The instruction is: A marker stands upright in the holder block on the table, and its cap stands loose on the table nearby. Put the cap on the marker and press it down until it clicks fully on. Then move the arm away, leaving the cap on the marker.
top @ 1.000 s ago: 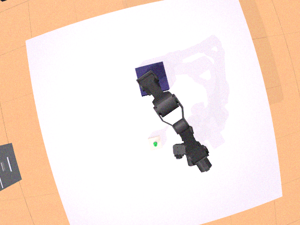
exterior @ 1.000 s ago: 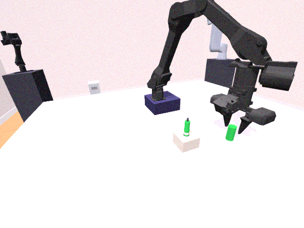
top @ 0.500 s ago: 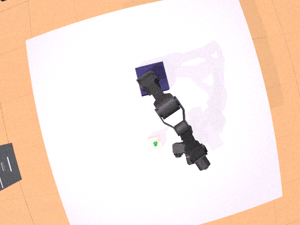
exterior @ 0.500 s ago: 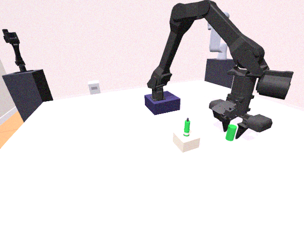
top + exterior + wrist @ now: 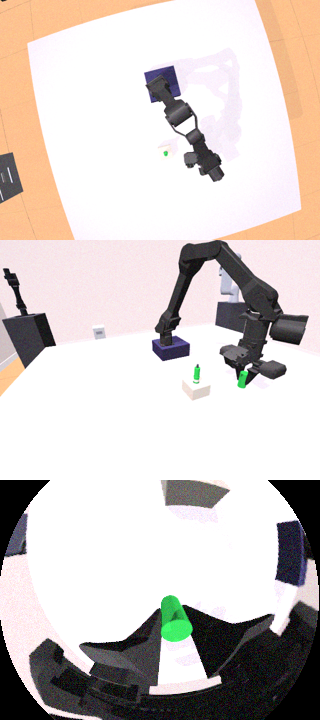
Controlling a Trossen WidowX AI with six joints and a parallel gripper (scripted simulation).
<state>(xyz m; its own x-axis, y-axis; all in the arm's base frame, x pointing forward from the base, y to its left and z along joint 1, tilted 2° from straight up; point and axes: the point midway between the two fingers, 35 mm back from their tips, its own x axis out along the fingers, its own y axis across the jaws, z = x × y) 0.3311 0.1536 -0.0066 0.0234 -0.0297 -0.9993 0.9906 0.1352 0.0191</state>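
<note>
Now: gripper tip 160 mm to the left of the pale holder block and 20 mm past it. The rest, counted from my gripper tip: green cap 10 mm above.
</note>
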